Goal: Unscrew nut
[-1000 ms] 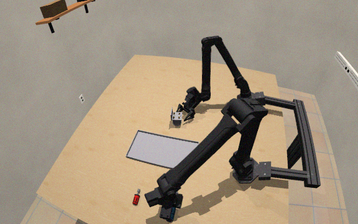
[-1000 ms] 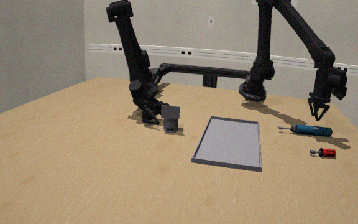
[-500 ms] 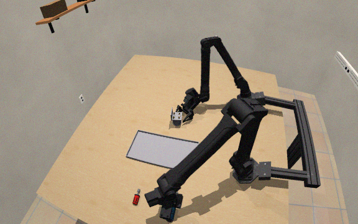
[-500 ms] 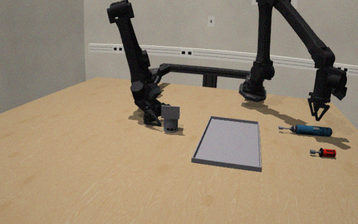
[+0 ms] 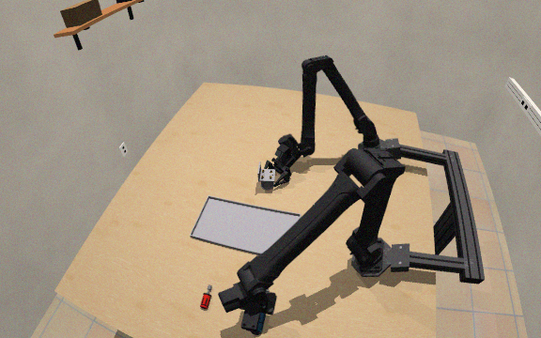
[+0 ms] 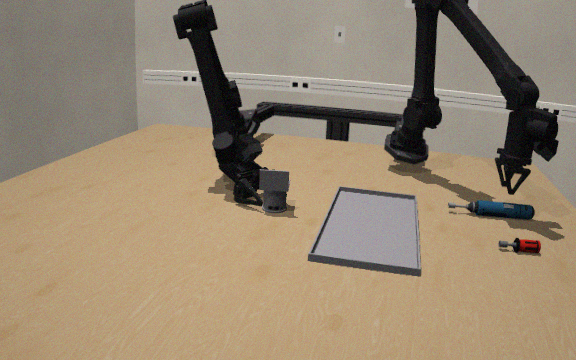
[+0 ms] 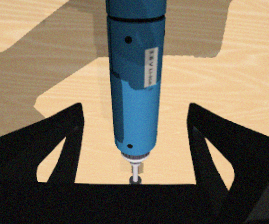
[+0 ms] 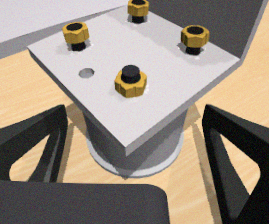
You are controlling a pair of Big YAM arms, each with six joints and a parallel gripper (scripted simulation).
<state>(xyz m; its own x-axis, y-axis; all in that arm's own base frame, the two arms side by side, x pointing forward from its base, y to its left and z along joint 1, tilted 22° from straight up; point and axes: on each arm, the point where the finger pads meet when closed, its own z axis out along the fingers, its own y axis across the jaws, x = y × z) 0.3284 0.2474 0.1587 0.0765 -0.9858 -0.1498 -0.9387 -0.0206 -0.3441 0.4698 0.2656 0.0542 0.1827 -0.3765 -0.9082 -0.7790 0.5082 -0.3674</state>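
My right hand is 50 mm below the grey bracket and 10 mm to the right of it. From my right hand the other things lie so: shallow grey tray 250 mm to the left, 40 mm ahead, 20 mm below; small red-handled screwdriver 600 mm to the left, 90 mm ahead, 10 mm below.
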